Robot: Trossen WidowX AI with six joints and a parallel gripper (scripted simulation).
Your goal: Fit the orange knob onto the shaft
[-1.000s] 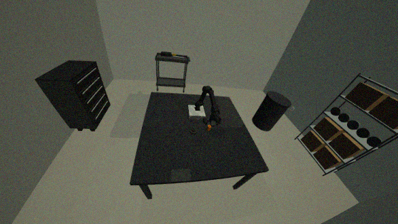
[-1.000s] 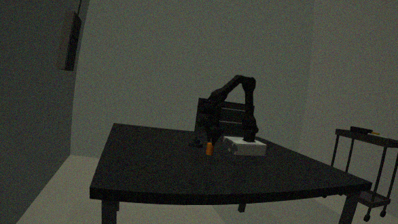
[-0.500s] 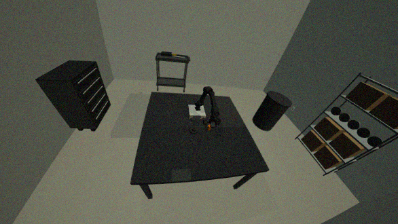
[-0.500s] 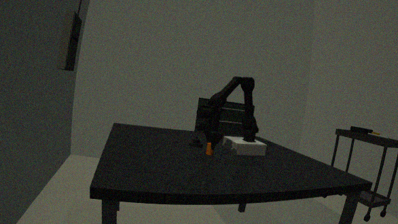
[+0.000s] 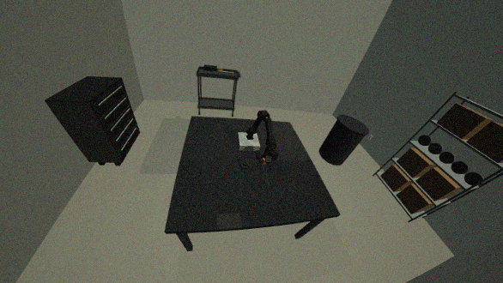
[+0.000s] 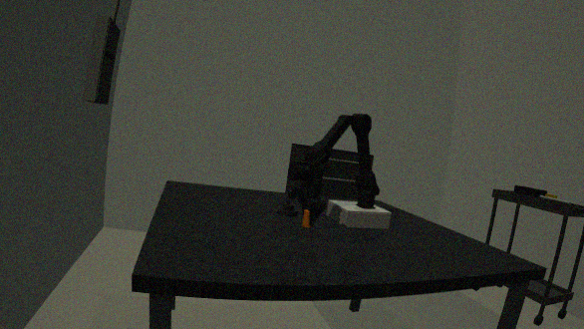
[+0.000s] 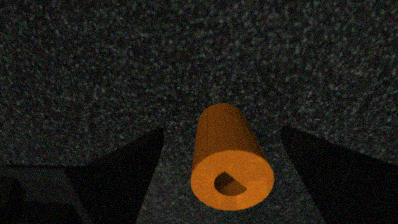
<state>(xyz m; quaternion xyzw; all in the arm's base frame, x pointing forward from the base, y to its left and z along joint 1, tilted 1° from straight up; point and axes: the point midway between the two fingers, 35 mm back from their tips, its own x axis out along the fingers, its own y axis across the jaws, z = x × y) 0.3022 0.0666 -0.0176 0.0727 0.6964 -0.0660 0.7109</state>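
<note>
Now: the orange knob 20 mm above my gripper tip. Also, from my gripper tip: round pedestal (190 mm to the right, 20 mm above).
</note>
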